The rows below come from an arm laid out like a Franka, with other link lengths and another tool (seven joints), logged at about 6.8 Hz.
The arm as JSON. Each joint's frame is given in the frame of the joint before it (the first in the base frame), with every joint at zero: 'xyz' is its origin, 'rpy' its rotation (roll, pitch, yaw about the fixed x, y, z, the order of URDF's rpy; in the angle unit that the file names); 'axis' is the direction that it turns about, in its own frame. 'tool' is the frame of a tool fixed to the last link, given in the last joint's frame.
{
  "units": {
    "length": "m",
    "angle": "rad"
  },
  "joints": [
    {
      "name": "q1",
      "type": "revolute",
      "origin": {
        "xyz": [
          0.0,
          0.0,
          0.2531
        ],
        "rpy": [
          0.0,
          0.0,
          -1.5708
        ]
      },
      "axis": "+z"
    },
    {
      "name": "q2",
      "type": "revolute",
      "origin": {
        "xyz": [
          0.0,
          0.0,
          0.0
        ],
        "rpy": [
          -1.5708,
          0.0,
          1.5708
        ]
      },
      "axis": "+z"
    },
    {
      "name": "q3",
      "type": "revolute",
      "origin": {
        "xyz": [
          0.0,
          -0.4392,
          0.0
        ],
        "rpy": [
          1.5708,
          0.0,
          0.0
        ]
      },
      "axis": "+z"
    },
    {
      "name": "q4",
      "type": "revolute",
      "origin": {
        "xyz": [
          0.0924,
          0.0,
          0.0
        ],
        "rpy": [
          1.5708,
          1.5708,
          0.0
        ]
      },
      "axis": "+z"
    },
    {
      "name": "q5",
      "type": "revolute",
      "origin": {
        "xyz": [
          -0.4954,
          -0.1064,
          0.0
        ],
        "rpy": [
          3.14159,
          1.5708,
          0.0
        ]
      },
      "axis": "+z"
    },
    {
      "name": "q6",
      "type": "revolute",
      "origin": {
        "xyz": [
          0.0,
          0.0,
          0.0
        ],
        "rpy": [
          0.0,
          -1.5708,
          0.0
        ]
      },
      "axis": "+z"
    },
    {
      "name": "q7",
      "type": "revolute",
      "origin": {
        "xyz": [
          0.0,
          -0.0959,
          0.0
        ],
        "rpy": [
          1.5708,
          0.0,
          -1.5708
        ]
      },
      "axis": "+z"
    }
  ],
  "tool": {
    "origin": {
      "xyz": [
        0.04,
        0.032,
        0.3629
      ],
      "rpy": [
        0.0,
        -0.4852,
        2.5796
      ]
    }
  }
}
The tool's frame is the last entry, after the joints.
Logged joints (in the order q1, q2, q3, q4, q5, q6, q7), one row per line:
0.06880 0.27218 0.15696 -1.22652 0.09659 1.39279 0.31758
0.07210 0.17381 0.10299 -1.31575 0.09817 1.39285 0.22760
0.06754 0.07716 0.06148 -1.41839 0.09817 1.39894 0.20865
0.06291 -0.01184 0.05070 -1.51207 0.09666 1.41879 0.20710
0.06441 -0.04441 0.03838 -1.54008 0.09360 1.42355 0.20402
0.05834 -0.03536 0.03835 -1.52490 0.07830 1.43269 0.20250
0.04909 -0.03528 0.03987 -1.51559 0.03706 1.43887 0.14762
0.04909 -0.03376 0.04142 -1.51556 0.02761 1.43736 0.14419
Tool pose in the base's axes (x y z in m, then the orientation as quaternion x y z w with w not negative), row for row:
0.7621 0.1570 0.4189 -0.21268 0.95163 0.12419 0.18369
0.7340 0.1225 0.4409 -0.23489 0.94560 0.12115 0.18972
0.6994 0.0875 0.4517 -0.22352 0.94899 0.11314 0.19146
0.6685 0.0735 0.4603 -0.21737 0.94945 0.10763 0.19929
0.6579 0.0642 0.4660 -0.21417 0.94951 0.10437 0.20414
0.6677 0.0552 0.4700 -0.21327 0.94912 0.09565 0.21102
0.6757 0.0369 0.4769 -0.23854 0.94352 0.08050 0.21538
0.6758 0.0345 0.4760 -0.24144 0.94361 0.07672 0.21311
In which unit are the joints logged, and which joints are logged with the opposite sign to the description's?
The joints are logged in radians. Opposite sign: none.
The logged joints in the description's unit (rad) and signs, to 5 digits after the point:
0.06880 0.27218 0.15696 -1.22652 0.09659 1.39279 0.31758
0.07210 0.17381 0.10299 -1.31575 0.09817 1.39285 0.22760
0.06754 0.07716 0.06148 -1.41839 0.09817 1.39894 0.20865
0.06291 -0.01184 0.05070 -1.51207 0.09666 1.41879 0.20710
0.06441 -0.04441 0.03838 -1.54008 0.09360 1.42355 0.20402
0.05834 -0.03536 0.03835 -1.52490 0.07830 1.43269 0.20250
0.04909 -0.03528 0.03987 -1.51559 0.03706 1.43887 0.14762
0.04909 -0.03376 0.04142 -1.51556 0.02761 1.43736 0.14419

